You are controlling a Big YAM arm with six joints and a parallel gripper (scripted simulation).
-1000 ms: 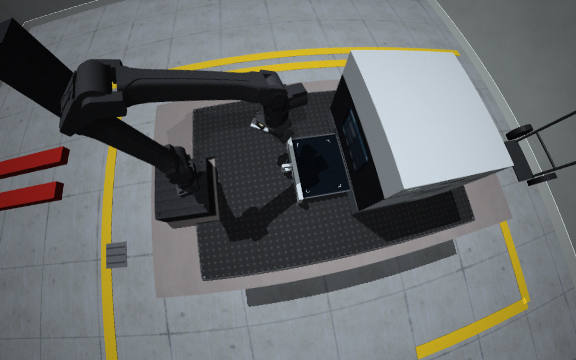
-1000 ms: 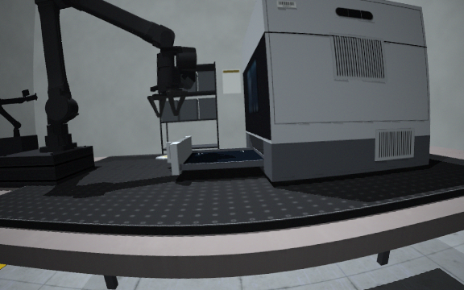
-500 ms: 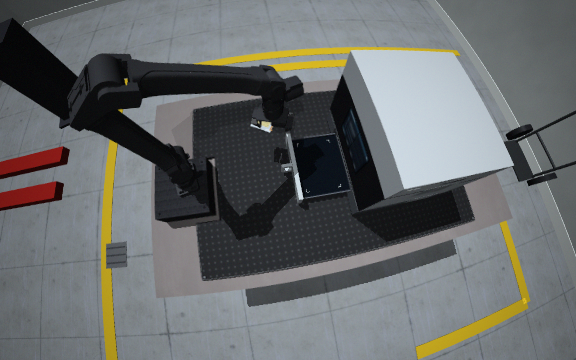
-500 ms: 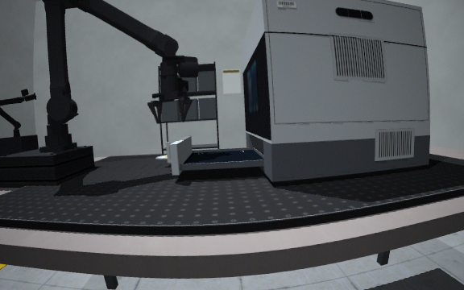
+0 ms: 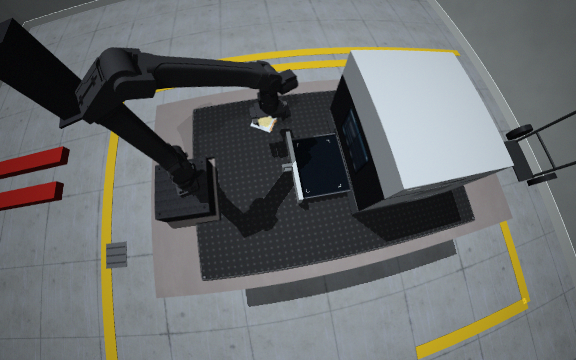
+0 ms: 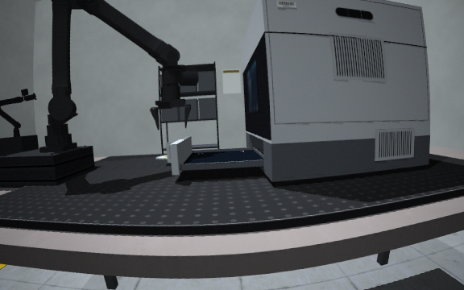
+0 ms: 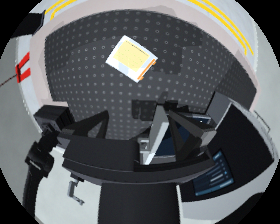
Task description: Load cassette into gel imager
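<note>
The finished cassette is 120 mm below my hand and 80 mm to the left of it. From my hand the other things lie so: drawer: 210 mm to the right, 140 mm ahead, 70 mm below.
</note>
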